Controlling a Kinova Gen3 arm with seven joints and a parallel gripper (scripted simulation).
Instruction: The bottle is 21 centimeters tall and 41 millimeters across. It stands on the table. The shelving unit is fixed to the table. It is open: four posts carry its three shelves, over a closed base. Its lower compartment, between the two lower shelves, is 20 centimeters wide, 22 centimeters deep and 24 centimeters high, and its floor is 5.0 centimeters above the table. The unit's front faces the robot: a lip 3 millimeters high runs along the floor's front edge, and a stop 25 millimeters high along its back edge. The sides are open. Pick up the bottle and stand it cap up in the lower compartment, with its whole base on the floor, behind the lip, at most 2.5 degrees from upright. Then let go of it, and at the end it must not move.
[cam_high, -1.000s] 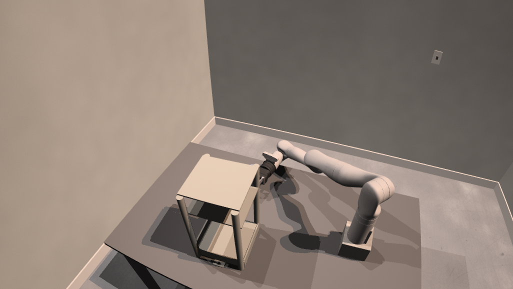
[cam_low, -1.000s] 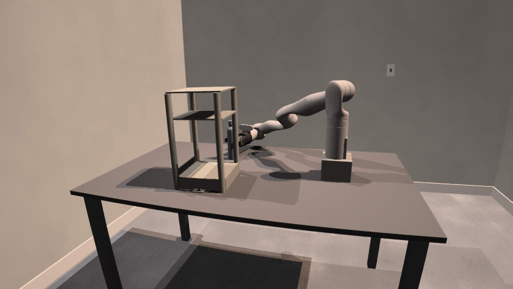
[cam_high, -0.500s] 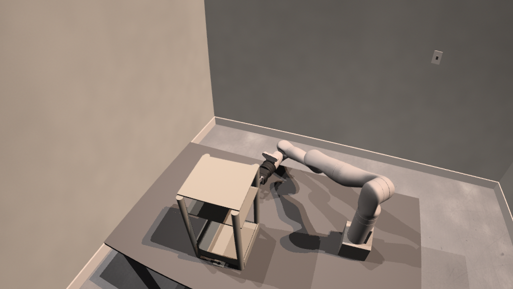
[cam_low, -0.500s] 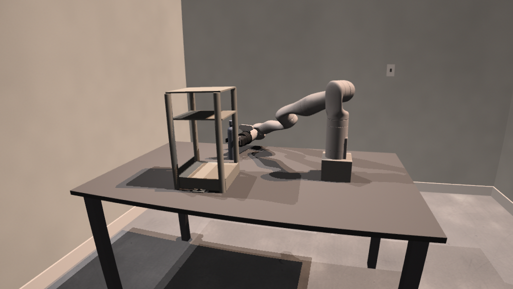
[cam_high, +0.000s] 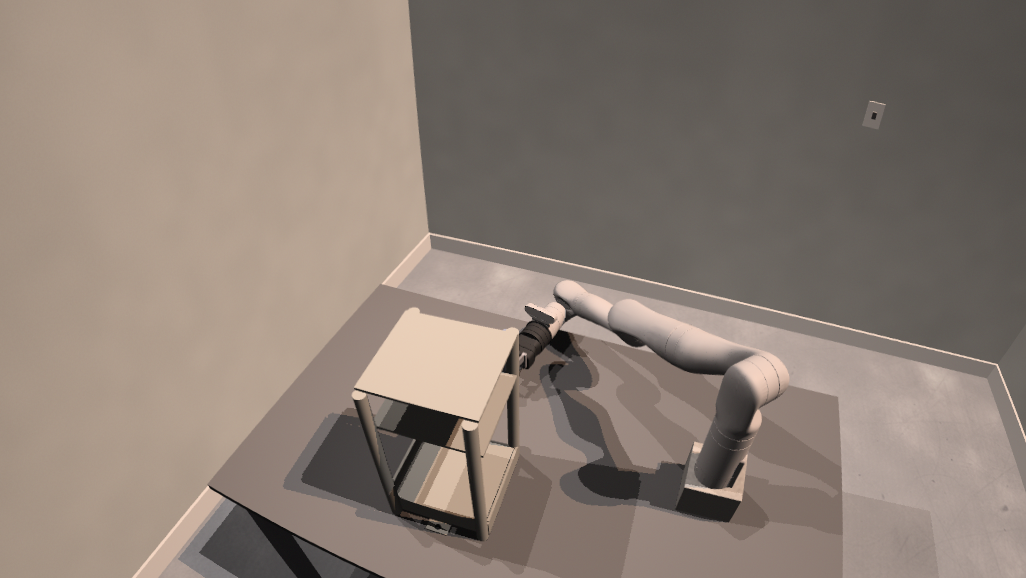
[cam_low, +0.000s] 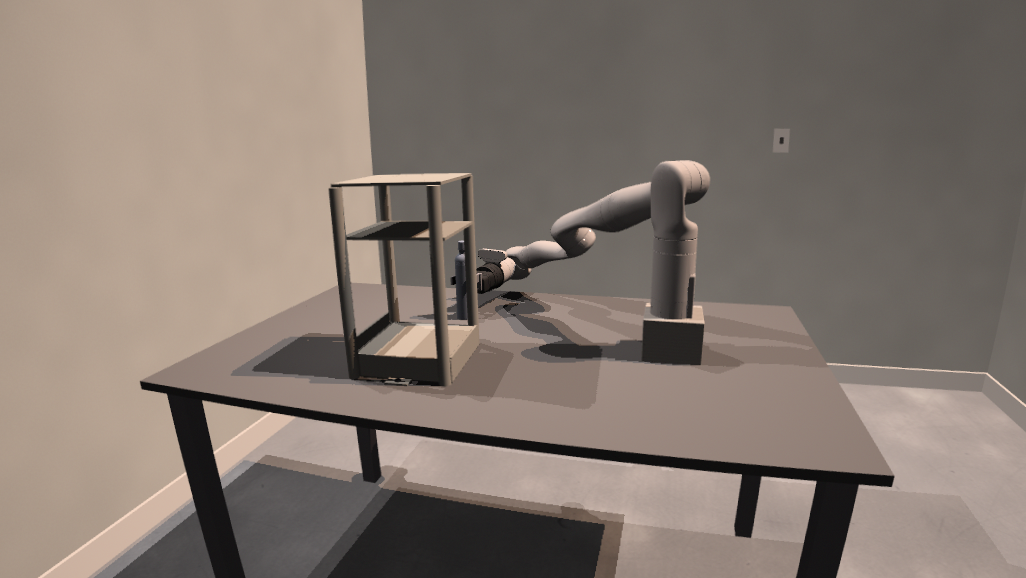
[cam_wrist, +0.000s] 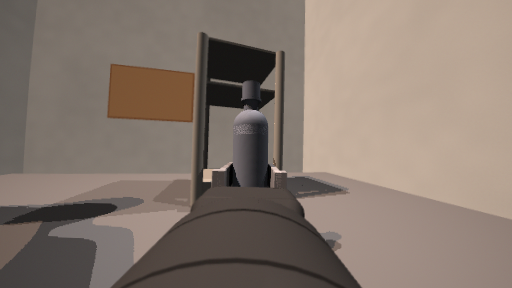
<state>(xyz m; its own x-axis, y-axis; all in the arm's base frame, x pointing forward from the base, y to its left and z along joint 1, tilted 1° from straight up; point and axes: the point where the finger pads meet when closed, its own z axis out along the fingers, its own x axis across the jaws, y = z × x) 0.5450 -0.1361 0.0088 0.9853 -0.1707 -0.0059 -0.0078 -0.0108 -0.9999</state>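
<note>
My gripper is now 30 cm to the right of the shelving unit and 10 cm below it.
</note>
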